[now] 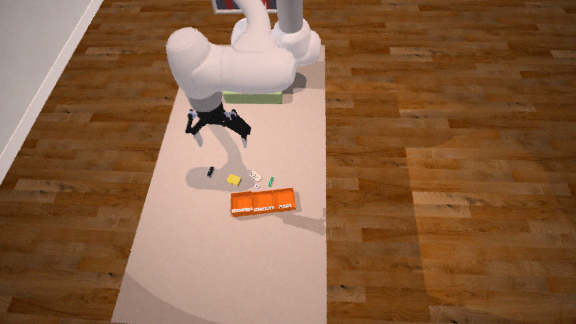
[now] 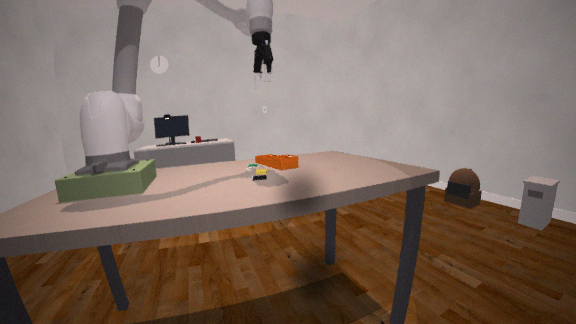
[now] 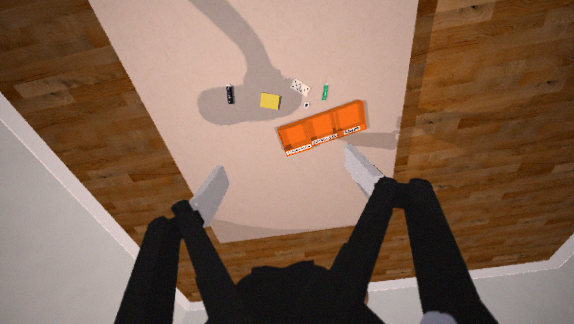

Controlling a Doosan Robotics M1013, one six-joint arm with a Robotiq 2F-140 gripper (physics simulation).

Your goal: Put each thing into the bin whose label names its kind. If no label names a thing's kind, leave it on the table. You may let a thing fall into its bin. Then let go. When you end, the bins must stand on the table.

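My gripper is open and empty, high above the table. Three joined orange bins stand on the table, with white labels along one side, too blurred to read surely. Beside them lie a black piece, a yellow block, a white spotted domino-like tile, a small white ring-like piece and a green stick. The bins look empty.
The table bears the arm's green base block. The arm's shadow falls over the black piece and the yellow block. A desk with a monitor stands by the wall behind the table.
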